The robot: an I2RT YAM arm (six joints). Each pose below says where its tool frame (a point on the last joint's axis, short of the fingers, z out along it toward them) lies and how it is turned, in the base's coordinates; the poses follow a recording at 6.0 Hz.
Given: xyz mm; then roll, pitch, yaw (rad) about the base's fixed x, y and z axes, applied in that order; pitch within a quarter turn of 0, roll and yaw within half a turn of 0.
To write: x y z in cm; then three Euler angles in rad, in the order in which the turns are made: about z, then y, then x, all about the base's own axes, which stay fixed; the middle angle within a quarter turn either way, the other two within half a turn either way. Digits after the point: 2 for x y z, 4 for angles.
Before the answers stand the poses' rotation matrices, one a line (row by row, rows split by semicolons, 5 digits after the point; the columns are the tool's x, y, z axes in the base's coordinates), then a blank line. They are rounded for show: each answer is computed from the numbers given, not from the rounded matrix.
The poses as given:
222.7, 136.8, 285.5, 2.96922, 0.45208, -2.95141
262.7, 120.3, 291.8, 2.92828, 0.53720, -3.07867
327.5, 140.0, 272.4, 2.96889, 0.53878, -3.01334
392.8, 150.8, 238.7, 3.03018, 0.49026, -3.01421
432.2, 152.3, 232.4, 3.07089, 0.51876, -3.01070
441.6, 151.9, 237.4, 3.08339, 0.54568, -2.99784
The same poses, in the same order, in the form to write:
-0.88332 -0.25981 0.39018; -0.17005 0.95325 0.24978; -0.43684 0.15429 -0.88621
-0.85744 -0.16957 0.48583; -0.05402 0.96859 0.24273; -0.51173 0.18188 -0.83967
-0.85129 -0.21345 0.47933; -0.10978 0.96576 0.23508; -0.51309 0.14750 -0.84557
-0.87506 -0.17818 0.45002; -0.11207 0.97910 0.16973; -0.47086 0.09809 -0.87674
-0.86101 -0.16492 0.48111; -0.11335 0.98440 0.13459; -0.49580 0.06135 -0.86626
-0.84596 -0.17289 0.50444; -0.12245 0.98368 0.13179; -0.51900 0.04972 -0.85333

22.27, 13.68, 28.55, 2.8555, 0.4008, -2.8669
26.27, 12.03, 29.18, 2.9463, 0.5073, -2.8602
32.75, 14.00, 27.24, 2.8959, 0.4999, -2.8704
39.28, 15.08, 23.87, 2.9407, 0.4668, -2.9504
43.22, 15.23, 23.24, 2.9523, 0.5019, -2.9875
44.16, 15.19, 23.74, 2.9400, 0.5287, -2.9884

